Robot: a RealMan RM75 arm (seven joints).
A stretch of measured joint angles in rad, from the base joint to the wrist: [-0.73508 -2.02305 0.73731 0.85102 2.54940 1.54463 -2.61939]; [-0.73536 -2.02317 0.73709 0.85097 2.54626 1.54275 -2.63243]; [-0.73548 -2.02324 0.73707 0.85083 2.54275 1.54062 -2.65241]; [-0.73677 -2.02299 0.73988 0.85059 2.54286 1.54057 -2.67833]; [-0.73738 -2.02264 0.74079 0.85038 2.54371 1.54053 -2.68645]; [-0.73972 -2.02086 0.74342 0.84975 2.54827 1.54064 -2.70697]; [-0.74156 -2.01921 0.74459 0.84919 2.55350 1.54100 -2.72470]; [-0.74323 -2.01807 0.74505 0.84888 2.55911 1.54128 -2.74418]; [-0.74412 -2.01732 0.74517 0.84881 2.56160 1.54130 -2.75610]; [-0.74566 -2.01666 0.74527 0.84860 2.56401 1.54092 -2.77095]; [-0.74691 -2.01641 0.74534 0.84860 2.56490 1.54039 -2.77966]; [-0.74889 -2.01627 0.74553 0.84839 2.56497 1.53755 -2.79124]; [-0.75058 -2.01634 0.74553 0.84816 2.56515 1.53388 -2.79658]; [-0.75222 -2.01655 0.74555 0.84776 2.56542 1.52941 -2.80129]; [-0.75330 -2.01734 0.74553 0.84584 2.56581 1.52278 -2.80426]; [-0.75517 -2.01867 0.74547 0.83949 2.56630 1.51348 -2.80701]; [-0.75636 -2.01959 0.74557 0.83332 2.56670 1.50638 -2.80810]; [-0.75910 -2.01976 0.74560 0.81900 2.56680 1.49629 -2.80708]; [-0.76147 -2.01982 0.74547 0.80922 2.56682 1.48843 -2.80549]
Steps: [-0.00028 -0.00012 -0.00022 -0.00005 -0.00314 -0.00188 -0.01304]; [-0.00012 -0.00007 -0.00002 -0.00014 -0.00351 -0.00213 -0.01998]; [-0.00129 0.00025 0.00281 -0.00024 0.00011 -0.00005 -0.02592]; [-0.00061 0.00035 0.00091 -0.00021 0.00085 -0.00004 -0.00812]; [-0.00234 0.00178 0.00263 -0.00063 0.00456 0.00011 -0.02052]; [-0.00184 0.00165 0.00117 -0.00056 0.00523 0.00036 -0.01773]; [-0.00167 0.00114 0.00046 -0.00031 0.00561 0.00028 -0.01948]; [-0.00089 0.00075 0.00012 -0.00007 0.00249 0.00002 -0.01192]; [-0.00154 0.00066 0.00010 -0.00021 0.00241 -0.00038 -0.01485]; [-0.00125 0.00025 0.00007 0.00000 0.00089 -0.00053 -0.00871]; [-0.00198 0.00014 0.00019 -0.00021 0.00007 -0.00284 -0.01158]; [-0.00169 -0.00007 0.00000 -0.00023 0.00018 -0.00367 -0.00534]; [-0.00164 -0.00021 0.00002 -0.00040 0.00027 -0.00447 -0.00471]; [-0.00108 -0.00079 -0.00002 -0.00192 0.00039 -0.00663 -0.00297]; [-0.00187 -0.00133 -0.00006 -0.00635 0.00049 -0.00930 -0.00275]; [-0.00119 -0.00092 0.00010 -0.00617 0.00040 -0.00710 -0.00109]; [-0.00274 -0.00017 0.00003 -0.01432 0.00010 -0.01009 0.00102]; [-0.00237 -0.00006 -0.00013 -0.00978 0.00002 -0.00786 0.00159]
